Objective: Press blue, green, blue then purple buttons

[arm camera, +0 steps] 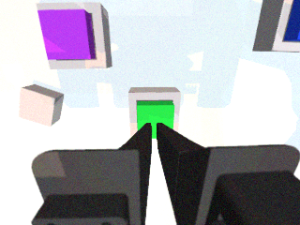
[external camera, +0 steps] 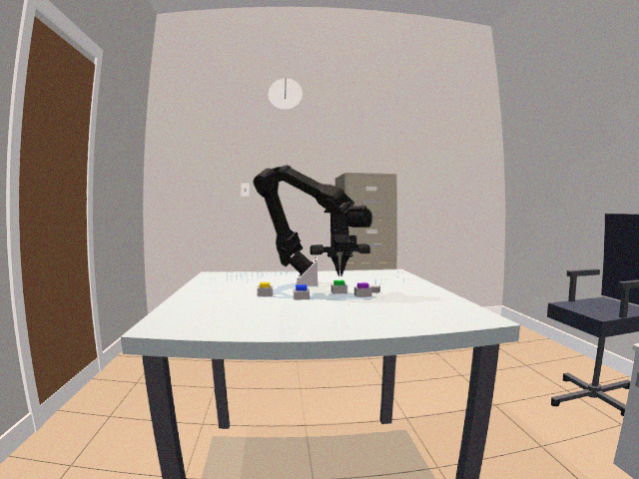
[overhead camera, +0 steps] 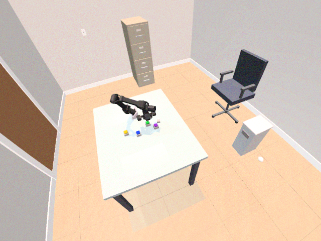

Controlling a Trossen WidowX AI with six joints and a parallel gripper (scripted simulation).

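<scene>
The green button is 20 mm below my gripper tip. From my gripper tip the other things lie so: purple button: 60 mm to the left, 60 mm ahead, 20 mm below; blue button: 130 mm to the right, 90 mm ahead, 20 mm below; small pale block: 110 mm to the left, 40 mm below.
</scene>
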